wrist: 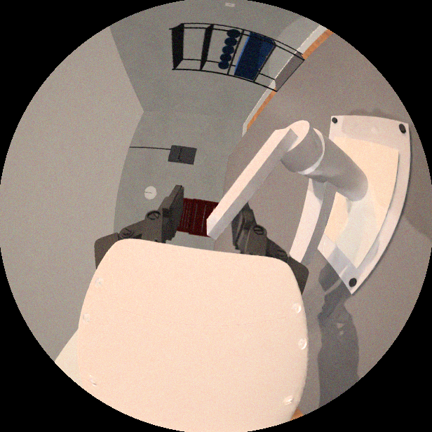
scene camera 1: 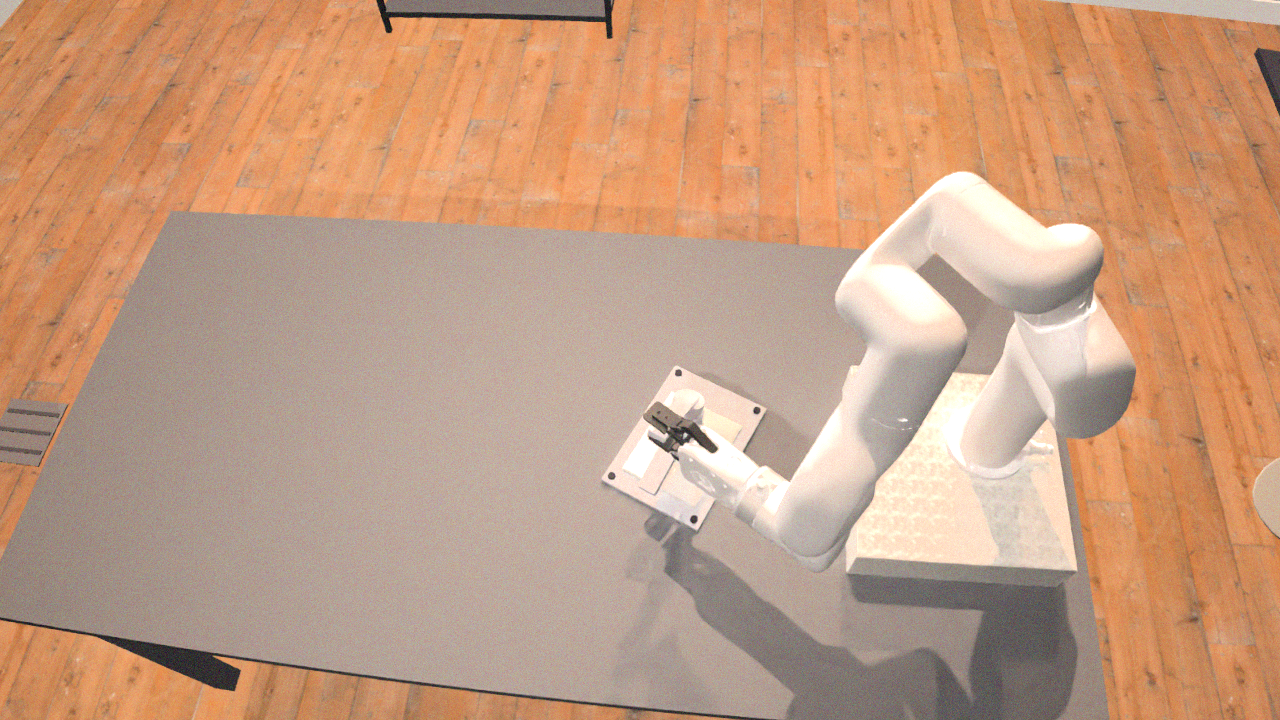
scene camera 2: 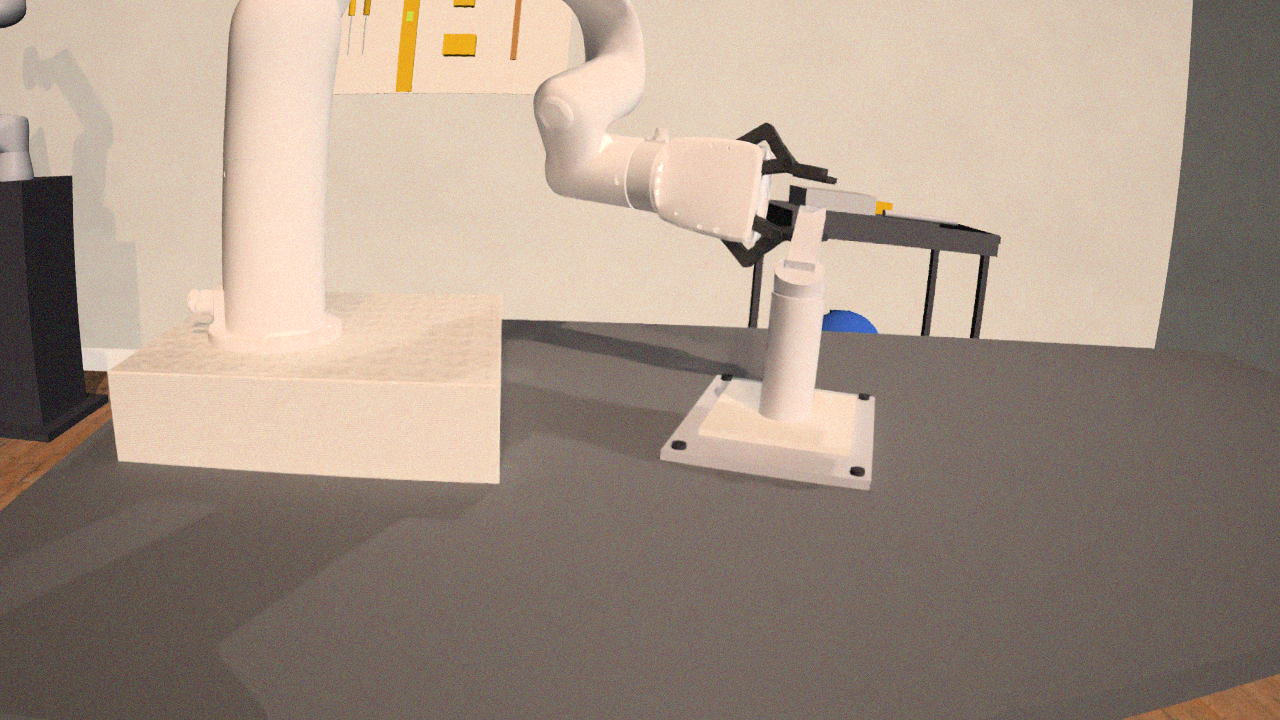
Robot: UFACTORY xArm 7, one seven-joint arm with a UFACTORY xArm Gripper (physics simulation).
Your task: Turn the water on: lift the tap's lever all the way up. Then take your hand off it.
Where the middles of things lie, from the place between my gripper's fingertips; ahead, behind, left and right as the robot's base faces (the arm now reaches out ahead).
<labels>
Right now the flat lever [scene camera 2: 800, 276] is 3 cm behind my hand, 3 cm to the right of it and 4 cm below it. Round my hand: pale square base plate [scene camera 2: 686, 446] 4 cm behind, 6 cm to the right, 19 cm below.
</labels>
